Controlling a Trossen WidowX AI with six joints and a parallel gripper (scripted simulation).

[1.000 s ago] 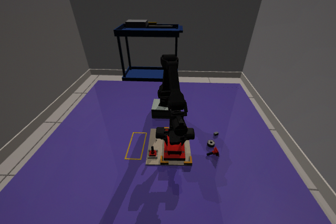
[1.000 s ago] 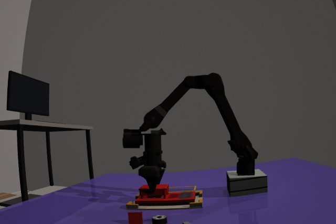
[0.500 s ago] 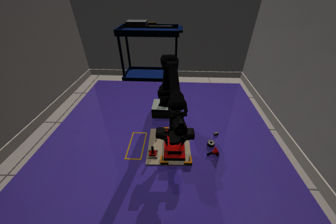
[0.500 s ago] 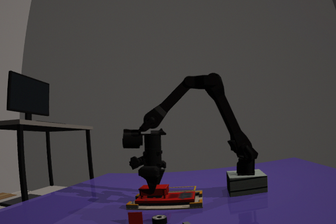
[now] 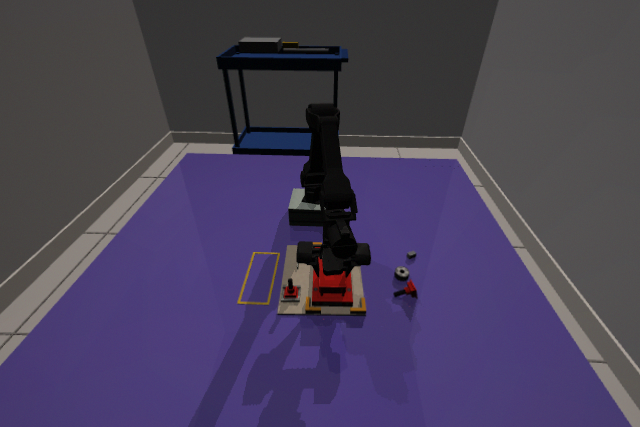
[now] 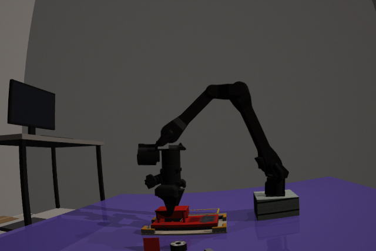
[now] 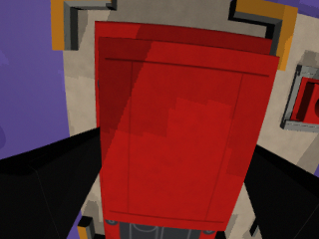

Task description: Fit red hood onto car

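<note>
Now: the grey engine block 3 cm below my gripper tip and 1 cm to the left of it. Round my gripper tip: red hood 1 cm above; black wheel 19 cm to the left, 10 cm behind, 4 cm below.
</note>
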